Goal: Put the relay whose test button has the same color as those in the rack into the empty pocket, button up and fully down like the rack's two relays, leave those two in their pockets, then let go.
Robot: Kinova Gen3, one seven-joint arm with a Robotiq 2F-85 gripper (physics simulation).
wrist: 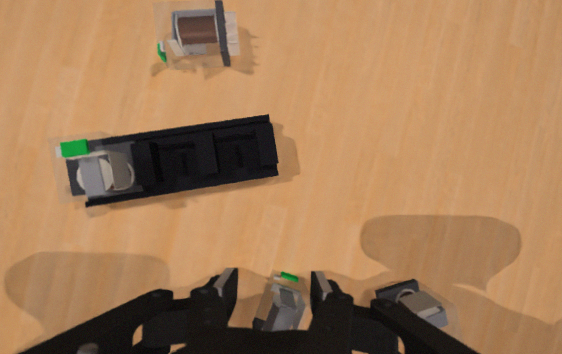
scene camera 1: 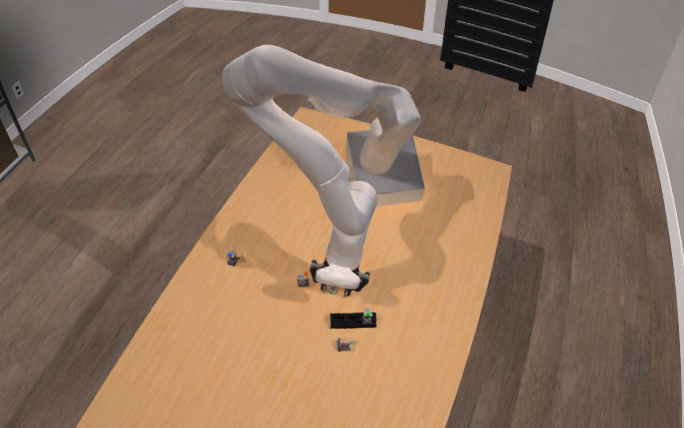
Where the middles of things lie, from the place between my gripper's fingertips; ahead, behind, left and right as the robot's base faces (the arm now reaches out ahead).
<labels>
I see my gripper 70 mm to the right of the black rack (wrist: pixel 185 158), 70 mm short of it and 10 mm below it. The rest, counted from my hand: orange-button relay (wrist: pixel 413 295): 80 mm to the right, 20 mm above.
</labels>
